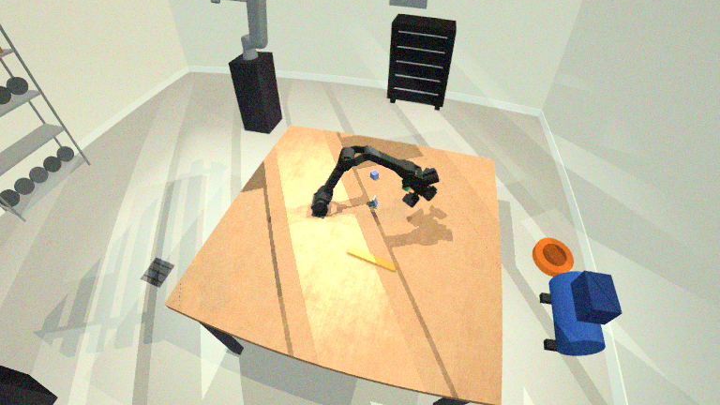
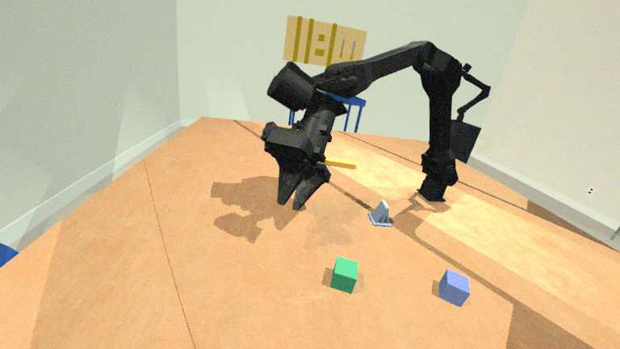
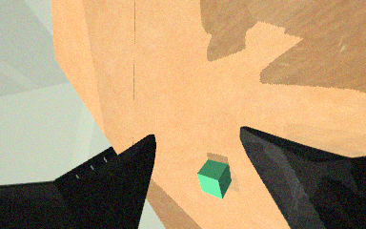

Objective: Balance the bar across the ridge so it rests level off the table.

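Right now my gripper tip is 160 mm past the yellow bar, 370 mm to the left of it and 70 mm above it. The rest, counted from my gripper tip: green cube 90 mm behind, 80 mm to the left, 60 mm below; lilac cube 260 mm behind, 120 mm to the left, 60 mm below.
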